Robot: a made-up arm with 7 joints.
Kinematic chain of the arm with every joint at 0, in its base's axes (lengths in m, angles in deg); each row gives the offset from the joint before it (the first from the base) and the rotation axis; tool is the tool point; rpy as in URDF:
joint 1: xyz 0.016 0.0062 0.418 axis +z
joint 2: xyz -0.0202 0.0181 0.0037 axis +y
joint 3: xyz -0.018 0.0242 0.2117 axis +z
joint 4: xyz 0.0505 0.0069 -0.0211 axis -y
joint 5: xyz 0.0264 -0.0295 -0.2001 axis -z
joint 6: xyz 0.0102 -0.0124 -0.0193 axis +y
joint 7: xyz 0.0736 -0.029 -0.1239 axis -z
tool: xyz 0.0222 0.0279 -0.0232 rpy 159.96 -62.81 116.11
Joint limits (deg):
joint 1: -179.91..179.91
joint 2: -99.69..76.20
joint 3: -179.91..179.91
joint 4: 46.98..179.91
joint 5: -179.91..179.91
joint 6: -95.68..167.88
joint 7: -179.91..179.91
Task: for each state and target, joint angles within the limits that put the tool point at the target. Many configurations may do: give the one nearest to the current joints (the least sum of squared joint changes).
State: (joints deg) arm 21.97 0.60 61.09 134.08 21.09 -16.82 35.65
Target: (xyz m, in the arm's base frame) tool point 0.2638 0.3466 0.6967
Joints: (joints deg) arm 29.68 21.75 56.91 107.38 42.80 -36.82 38.38
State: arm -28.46 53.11 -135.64 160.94 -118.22 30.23 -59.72
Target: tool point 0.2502 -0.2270 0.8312
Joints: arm -11.64 54.25 -135.62 147.23 -122.20 -8.92 -58.00
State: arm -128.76 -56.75 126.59 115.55 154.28 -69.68 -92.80
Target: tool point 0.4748 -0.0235 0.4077
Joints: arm -132.80 -58.12 126.54 122.16 152.43 -59.28 -93.65
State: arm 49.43 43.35 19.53 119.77 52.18 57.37 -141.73
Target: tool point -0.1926 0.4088 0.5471
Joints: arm 74.28 31.98 41.08 120.10 57.88 62.23 -140.46
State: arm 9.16 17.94 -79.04 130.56 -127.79 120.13 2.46
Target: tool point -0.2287 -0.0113 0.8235
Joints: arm -3.59 -7.70 -89.40 140.96 -124.68 129.96 1.58
